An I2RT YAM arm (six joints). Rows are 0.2 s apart.
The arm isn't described. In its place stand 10 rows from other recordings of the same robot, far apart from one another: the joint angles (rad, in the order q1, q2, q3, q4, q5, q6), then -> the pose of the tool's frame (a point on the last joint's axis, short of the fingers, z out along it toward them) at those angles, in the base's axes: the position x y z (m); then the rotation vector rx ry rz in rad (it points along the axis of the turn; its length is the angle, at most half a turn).
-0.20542 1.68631 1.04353 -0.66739 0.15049 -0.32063 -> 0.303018 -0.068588 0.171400 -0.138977 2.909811 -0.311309
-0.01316 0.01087 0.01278 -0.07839 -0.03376 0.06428 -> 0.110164 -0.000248 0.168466 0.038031 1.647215 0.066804
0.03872 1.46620 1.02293 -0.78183 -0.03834 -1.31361 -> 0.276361 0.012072 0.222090 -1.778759 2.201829 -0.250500
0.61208 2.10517 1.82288 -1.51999 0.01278 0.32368 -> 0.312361 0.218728 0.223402 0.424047 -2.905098 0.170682
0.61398 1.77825 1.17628 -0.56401 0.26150 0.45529 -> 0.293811 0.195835 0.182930 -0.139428 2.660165 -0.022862
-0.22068 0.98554 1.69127 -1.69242 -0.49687 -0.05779 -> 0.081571 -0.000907 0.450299 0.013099 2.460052 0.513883
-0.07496 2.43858 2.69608 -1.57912 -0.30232 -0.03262 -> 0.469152 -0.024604 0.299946 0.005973 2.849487 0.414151
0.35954 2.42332 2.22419 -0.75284 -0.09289 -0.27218 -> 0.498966 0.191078 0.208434 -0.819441 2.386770 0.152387
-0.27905 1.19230 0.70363 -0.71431 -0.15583 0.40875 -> 0.199738 -0.051482 0.194911 0.897447 2.625413 0.249582
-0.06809 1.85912 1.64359 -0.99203 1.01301 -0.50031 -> 0.377281 -0.056003 0.286034 -0.307038 2.667956 -1.560337
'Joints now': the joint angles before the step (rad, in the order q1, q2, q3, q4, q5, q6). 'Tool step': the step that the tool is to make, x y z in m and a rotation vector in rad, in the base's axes. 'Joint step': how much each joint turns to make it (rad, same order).
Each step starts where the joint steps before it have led.
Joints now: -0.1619 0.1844 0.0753 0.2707 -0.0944 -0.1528
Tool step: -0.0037 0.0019 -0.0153 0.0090 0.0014 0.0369
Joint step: 0.0005 -0.0797 -0.0570 -0.0239 -0.0345 0.0145
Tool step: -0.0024 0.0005 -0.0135 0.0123 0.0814 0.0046
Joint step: -0.0007 -0.0648 -0.0144 -0.1327 -0.0054 -0.0003
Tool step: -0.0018 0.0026 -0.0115 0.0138 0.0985 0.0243
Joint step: 0.0190 -0.0383 0.0003 -0.1382 -0.0054 -0.0012
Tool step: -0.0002 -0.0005 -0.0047 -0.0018 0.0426 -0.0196
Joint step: 0.0024 -0.0003 -0.0001 -0.0431 0.0223 -0.0069
